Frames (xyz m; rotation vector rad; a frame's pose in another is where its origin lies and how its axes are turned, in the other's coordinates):
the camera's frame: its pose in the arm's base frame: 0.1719 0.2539 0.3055 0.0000 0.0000 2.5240
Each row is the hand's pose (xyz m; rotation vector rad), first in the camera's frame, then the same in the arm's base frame.
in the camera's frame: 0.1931 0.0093 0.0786 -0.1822 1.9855 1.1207
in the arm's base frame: 0.0091 0.3581 0.3841 2.0576 -0.4543 -1.4083
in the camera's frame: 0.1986 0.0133 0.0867 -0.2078 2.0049 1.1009
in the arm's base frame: 0.0023 0.3581 0.3922 2.0885 -0.4354 -1.3952
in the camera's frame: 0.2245 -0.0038 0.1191 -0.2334 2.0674 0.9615
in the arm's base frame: -0.0089 0.3870 0.4246 2.2213 -0.4419 -1.3934
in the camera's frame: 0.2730 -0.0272 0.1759 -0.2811 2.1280 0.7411
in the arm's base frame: -0.0349 0.4342 0.4814 2.4186 -0.4338 -1.4098
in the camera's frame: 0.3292 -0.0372 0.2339 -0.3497 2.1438 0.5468
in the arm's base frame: -0.0749 0.4749 0.5394 2.5872 -0.3833 -1.4440
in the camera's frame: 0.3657 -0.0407 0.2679 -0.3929 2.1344 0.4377
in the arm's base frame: -0.1027 0.4988 0.5734 2.6770 -0.3412 -1.4774
